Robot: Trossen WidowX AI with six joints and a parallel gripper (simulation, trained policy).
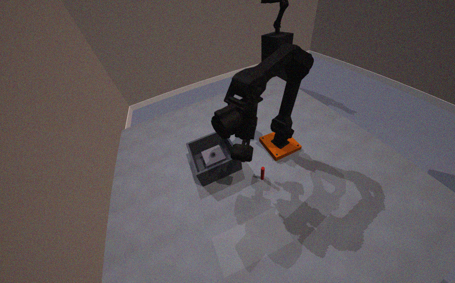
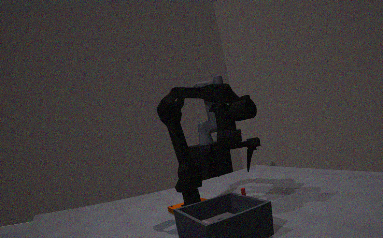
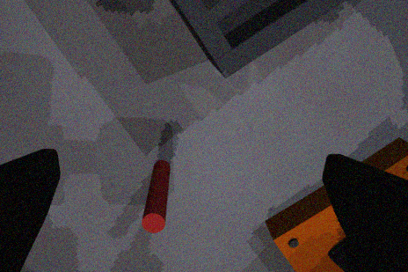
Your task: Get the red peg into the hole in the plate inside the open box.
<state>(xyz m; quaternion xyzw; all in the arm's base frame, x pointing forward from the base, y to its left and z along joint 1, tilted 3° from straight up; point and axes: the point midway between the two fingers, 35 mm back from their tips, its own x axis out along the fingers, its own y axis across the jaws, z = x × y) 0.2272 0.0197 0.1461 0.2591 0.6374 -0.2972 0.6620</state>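
Right now the red peg is 11 cm below my gripper tip, 6 cm to the left of it and 3 cm behind it. The rest, counted from my gripper tip: dark grey box: 14 cm to the right, 12 cm below, 8 cm ahead.
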